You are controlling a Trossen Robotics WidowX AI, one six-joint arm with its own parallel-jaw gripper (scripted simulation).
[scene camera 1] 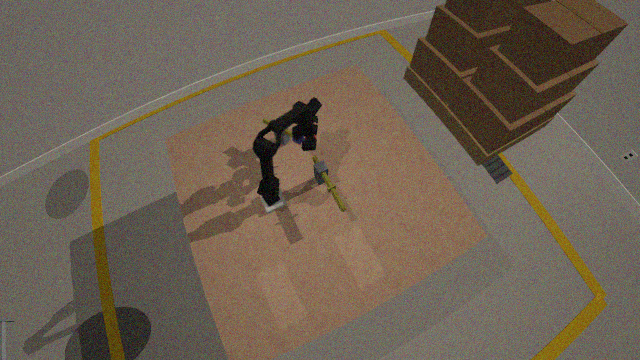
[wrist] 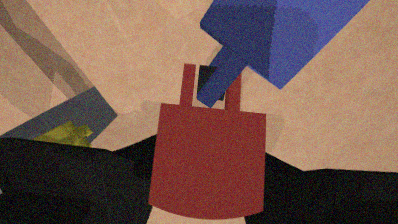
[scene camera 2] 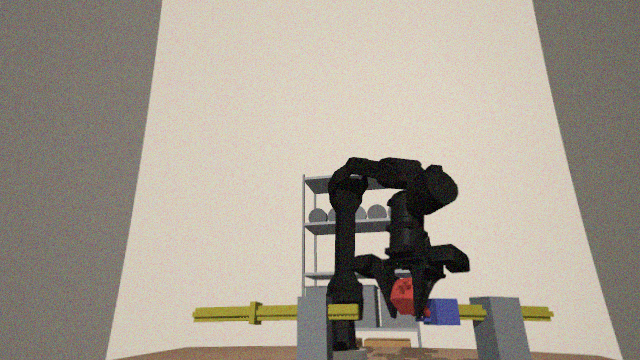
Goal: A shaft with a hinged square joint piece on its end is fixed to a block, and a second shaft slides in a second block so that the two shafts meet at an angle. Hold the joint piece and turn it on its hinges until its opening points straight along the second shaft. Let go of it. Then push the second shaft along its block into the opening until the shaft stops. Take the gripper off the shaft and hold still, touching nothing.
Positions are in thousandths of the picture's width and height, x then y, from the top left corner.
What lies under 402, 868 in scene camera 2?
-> A yellow shaft.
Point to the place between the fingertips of my gripper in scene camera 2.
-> At 634, 882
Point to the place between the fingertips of my gripper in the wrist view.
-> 506, 614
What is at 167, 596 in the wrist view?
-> A yellow shaft.
